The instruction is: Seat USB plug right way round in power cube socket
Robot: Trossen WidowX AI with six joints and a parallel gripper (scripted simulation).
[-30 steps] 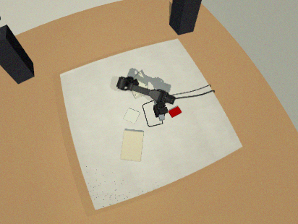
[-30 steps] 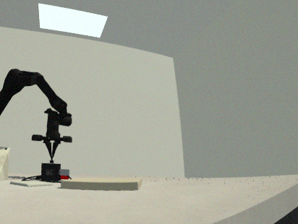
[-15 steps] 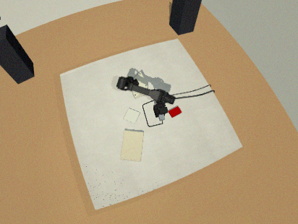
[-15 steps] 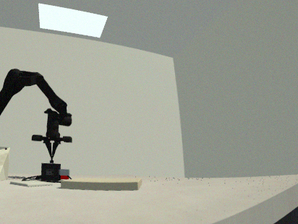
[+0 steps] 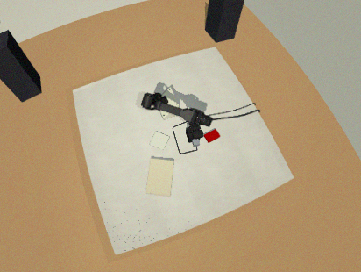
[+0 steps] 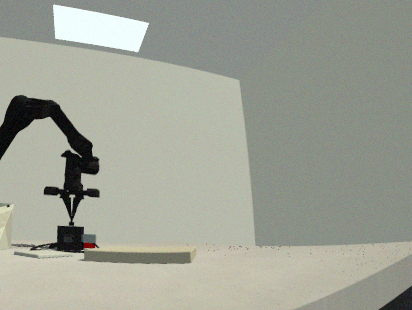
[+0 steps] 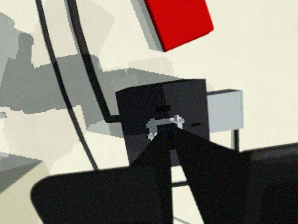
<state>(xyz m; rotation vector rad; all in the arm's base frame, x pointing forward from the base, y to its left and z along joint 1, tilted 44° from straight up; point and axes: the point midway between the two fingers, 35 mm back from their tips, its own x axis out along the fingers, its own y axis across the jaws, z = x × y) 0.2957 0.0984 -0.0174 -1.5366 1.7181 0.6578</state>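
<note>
The silver USB plug lies 1 cm below my gripper tip. Round my gripper tip: tan slab 17 cm ahead, 32 cm to the right, 9 cm below; then red block 5 cm ahead, 11 cm to the left, 9 cm below; then white square pad 6 cm behind, 22 cm to the right, 10 cm below.
</note>
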